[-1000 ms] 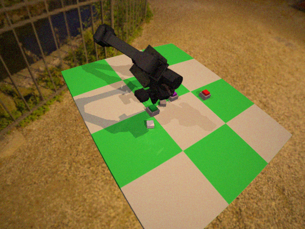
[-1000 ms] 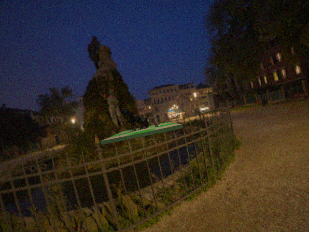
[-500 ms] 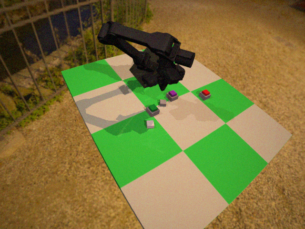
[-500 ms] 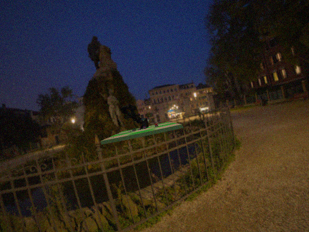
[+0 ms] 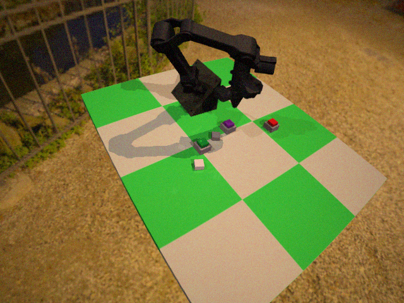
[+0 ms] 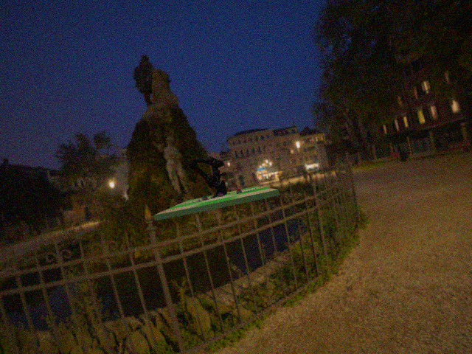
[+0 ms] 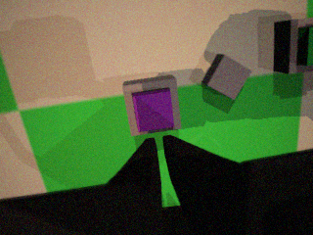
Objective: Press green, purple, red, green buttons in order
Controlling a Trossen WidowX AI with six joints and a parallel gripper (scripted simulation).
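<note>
Right now my gripper tip is 90 mm above the purple button and 10 mm past it. From my gripper tip the other things lie so: red button 170 mm to the left, 90 mm below, 90 mm ahead; then green button 160 mm to the right, 90 mm below, 10 mm ahead; then grey block 110 mm below, 80 mm to the right.
</note>
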